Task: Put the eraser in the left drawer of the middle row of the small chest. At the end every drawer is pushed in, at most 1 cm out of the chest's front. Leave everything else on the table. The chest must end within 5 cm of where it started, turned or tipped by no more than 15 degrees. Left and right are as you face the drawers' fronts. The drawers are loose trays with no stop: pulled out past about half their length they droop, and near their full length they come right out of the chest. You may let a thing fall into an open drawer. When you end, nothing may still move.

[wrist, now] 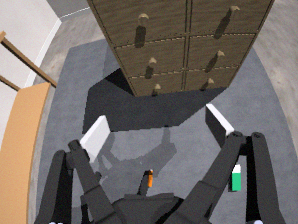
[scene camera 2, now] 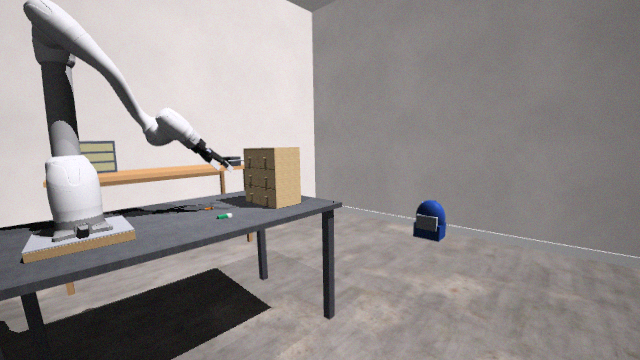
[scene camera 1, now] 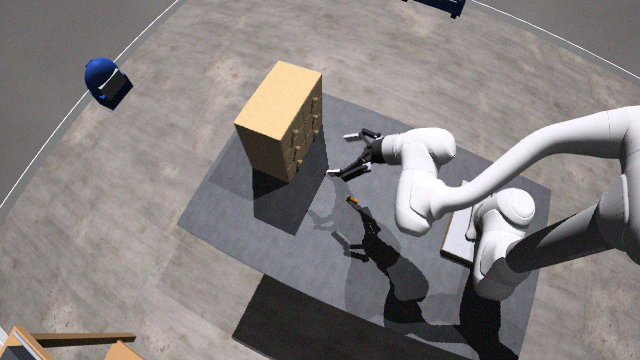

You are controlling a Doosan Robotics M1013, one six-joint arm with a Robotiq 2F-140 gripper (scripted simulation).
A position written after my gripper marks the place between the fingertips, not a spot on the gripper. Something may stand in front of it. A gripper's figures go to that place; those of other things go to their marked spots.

Labels:
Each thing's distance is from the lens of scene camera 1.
my gripper (scene camera 1: 337, 155): 109 cm
small wooden chest (scene camera 1: 264, 120): 105 cm

